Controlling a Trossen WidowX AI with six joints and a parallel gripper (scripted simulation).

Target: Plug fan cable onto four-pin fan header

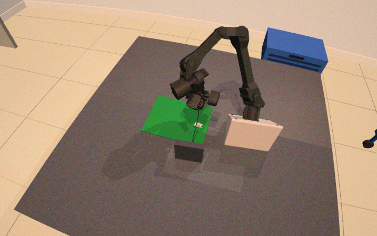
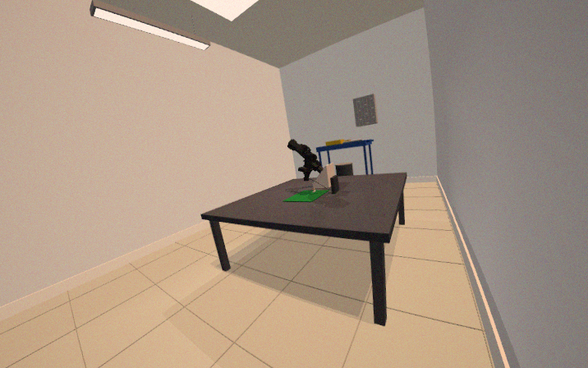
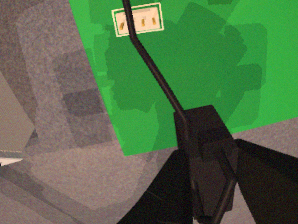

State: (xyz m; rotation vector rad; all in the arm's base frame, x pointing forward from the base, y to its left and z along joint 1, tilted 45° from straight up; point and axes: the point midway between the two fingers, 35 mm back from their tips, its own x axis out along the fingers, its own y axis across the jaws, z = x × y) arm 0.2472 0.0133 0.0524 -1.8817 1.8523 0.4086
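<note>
Right now the green board is 140 mm below my gripper tip, 90 mm ahead of it and 20 mm to the left of it. Also, from my gripper tip: black plug: 10 mm to the right; then dark grey fan block: 210 mm to the left, 60 mm below, 10 mm behind.
</note>
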